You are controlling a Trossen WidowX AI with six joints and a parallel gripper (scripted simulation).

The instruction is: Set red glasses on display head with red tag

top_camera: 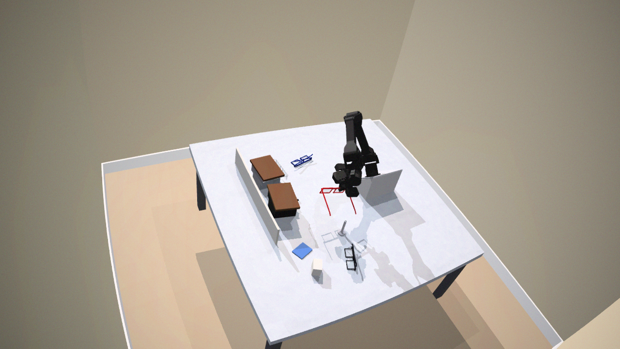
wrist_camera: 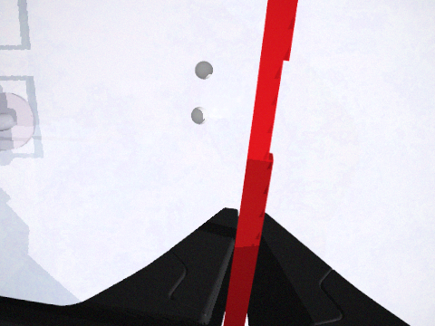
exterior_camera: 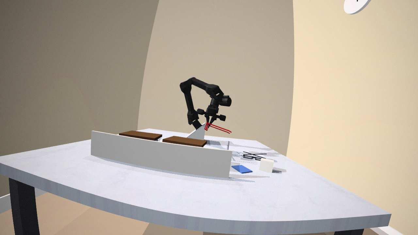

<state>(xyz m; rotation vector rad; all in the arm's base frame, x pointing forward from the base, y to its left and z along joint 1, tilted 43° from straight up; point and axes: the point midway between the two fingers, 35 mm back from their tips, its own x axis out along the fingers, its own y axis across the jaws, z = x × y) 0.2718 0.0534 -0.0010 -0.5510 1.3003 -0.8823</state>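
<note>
Right now my gripper tip is 210 mm short of the dark head, 120 mm to the left of it and 100 mm above it. From my gripper tip the other things lie so: blue card: 280 mm ahead, 150 mm below, 140 mm to the left; then grey head: 330 mm to the right, 180 mm ahead, 100 mm below; then grey peg stand: 130 mm to the left, 130 mm below, 40 mm ahead.
</note>
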